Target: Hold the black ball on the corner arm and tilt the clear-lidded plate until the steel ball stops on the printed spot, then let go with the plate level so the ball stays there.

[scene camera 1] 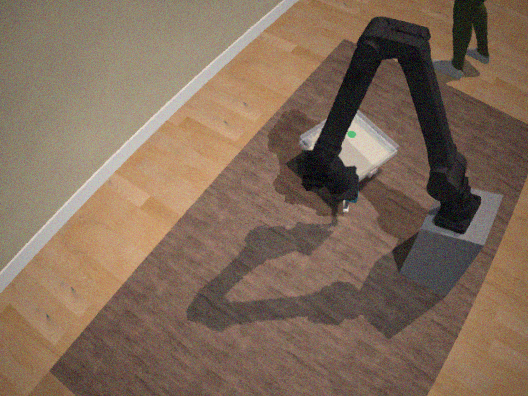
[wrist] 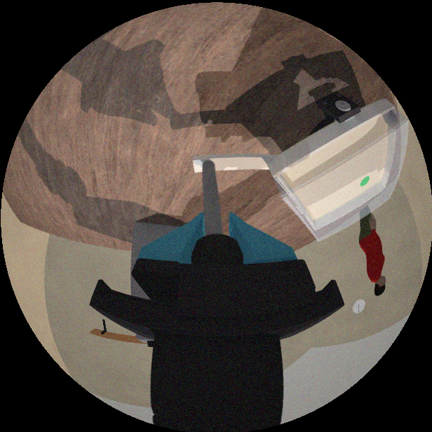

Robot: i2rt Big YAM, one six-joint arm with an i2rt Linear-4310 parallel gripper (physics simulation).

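The clear-lidded plate (scene camera 1: 377, 143) (wrist: 345, 165) has a cream floor and clear walls; the robot's forearm hides part of it in the scene view. The green printed spot (scene camera 1: 352, 134) (wrist: 365, 181) shows on its floor. A pale corner arm (wrist: 240, 163) sticks out from the plate and carries a grey post (wrist: 211, 197). My gripper (scene camera 1: 352, 198) (wrist: 216, 218) is shut on the black ball (wrist: 217, 252) at the post's end, between the teal fingers. I cannot make out the steel ball for certain; a grey patch shows in the plate's far corner in the wrist view. The plate's exact tilt is unclear.
The robot's grey pedestal (scene camera 1: 442, 260) stands right of the plate on the dark wood surface (scene camera 1: 240, 330). A black block with a silver disc (wrist: 343, 105) is beside the plate. A person (scene camera 1: 470, 30) (wrist: 372, 252) stands in the background.
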